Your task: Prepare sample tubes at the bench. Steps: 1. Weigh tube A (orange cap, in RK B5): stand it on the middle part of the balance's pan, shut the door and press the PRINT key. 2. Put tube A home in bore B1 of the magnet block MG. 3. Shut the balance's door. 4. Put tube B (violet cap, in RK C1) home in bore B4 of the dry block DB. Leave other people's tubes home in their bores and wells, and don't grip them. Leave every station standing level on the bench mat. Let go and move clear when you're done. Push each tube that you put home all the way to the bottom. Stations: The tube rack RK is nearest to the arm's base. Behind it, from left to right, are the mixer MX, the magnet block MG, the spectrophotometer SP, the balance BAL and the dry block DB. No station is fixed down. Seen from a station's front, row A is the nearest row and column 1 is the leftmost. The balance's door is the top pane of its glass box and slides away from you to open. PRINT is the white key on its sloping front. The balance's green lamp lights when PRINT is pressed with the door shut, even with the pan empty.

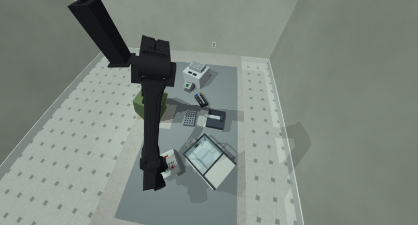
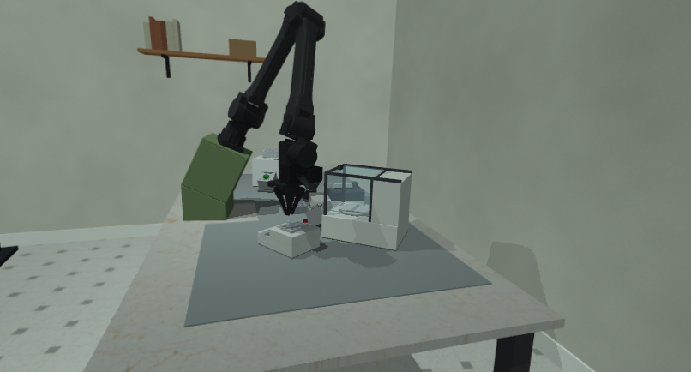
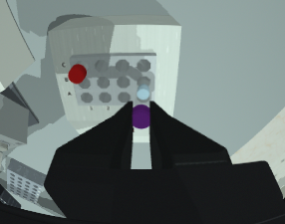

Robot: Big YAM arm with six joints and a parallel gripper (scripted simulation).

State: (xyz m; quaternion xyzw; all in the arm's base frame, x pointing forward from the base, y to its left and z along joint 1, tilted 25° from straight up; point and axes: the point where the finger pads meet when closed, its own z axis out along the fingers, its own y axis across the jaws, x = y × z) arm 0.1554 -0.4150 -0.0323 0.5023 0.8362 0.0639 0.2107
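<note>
Now: the tube B 2 cm below my hand. Also, from my hand: red-capped tube: 5 cm ahead, 1 cm to the left, 5 cm below; balance pan: 24 cm ahead, 7 cm to the left, 4 cm below; dry block DB: 1 cm ahead, 3 cm to the left, 8 cm below.
</note>
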